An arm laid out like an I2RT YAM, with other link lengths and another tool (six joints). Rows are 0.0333 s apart.
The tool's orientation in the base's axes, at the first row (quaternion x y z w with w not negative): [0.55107 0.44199 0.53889 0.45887]
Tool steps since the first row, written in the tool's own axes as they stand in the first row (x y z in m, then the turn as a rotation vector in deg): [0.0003 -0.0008 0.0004 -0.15 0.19 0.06]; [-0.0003 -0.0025 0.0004 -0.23 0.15 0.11]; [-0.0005 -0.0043 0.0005 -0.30 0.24 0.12]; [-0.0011 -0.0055 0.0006 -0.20 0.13 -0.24]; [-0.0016 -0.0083 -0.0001 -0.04 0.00 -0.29]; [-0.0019 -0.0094 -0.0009 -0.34 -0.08 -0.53]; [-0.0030 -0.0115 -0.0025 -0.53 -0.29 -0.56]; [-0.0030 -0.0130 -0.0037 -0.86 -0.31 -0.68]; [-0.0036 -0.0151 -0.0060 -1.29 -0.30 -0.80]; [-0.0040 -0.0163 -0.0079 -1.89 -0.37 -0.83]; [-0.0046 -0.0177 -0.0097 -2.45 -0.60 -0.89]
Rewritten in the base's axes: [0.0004 0.0004 -0.0007 0.05 -0.18 0.16]; [0.0004 0.0002 -0.0025 0.10 -0.26 0.10]; [0.0005 0.0003 -0.0043 0.11 -0.34 0.18]; [0.0006 -0.0001 -0.0056 -0.25 -0.21 0.09]; [-0.0001 0.0000 -0.0085 -0.29 -0.03 -0.01]; [-0.0009 -0.0001 -0.0096 -0.54 -0.30 -0.14]; [-0.0025 -0.0007 -0.0119 -0.57 -0.45 -0.39]; [-0.0037 -0.0004 -0.0133 -0.70 -0.77 -0.47]; [-0.0060 -0.0005 -0.0155 -0.83 -1.19 -0.54]; [-0.0079 -0.0006 -0.0168 -0.88 -1.76 -0.72]; [-0.0097 -0.0009 -0.0183 -0.95 -2.27 -1.05]
